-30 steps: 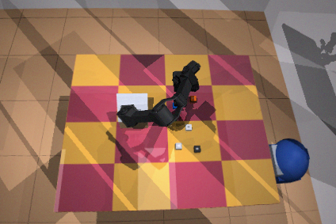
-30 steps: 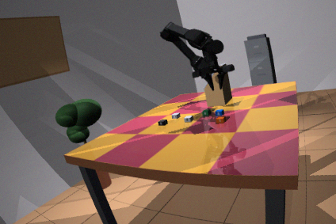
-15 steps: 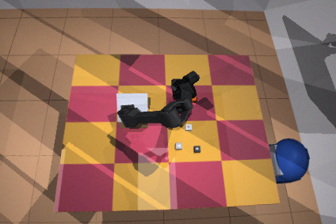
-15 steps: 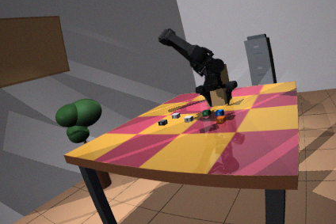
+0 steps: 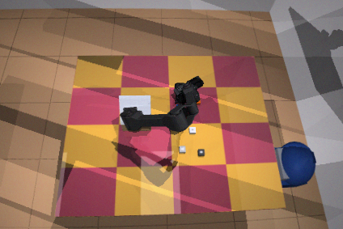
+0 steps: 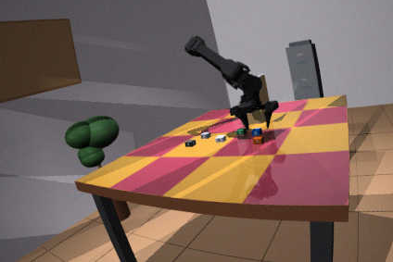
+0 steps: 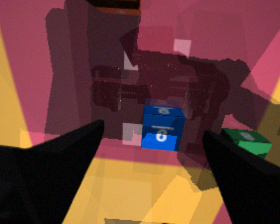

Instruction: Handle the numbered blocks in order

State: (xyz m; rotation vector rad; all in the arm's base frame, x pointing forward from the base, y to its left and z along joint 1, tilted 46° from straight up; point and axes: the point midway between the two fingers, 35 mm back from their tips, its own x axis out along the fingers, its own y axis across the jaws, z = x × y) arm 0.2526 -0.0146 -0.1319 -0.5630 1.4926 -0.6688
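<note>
Now: gripper tip 1 cm to the left of the blue block and 1 cm above it. From my gripper tip the other things lie so: orange block (10 cm ahead, 3 cm to the left, 1 cm below); white block (14 cm to the right, 5 cm ahead, 1 cm below); green block (8 cm to the right, 2 cm behind, 1 cm below).
</note>
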